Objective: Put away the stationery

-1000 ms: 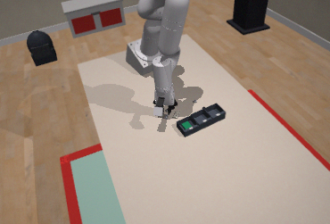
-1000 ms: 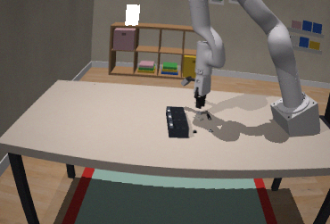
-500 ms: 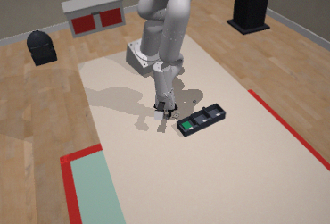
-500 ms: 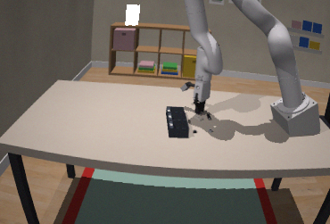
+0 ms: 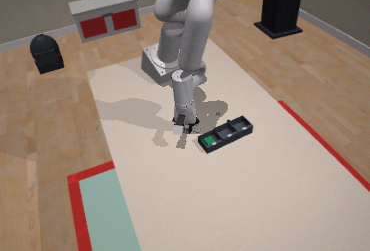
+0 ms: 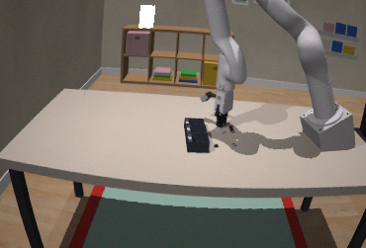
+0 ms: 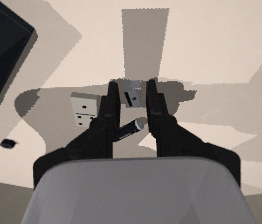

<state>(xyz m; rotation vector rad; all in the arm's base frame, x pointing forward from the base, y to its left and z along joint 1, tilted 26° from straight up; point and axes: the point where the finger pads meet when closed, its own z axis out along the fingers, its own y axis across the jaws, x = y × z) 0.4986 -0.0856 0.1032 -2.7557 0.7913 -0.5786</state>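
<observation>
Right now my hand is 1 cm above the grey-white piece. Also, from my hand: white domino-like piece: 6 cm to the left, 2 cm below; then black stick: 5 cm behind, 4 cm to the left, 2 cm below; then green flat piece: 11 cm ahead, 7 cm to the left, 1 cm below.
</observation>
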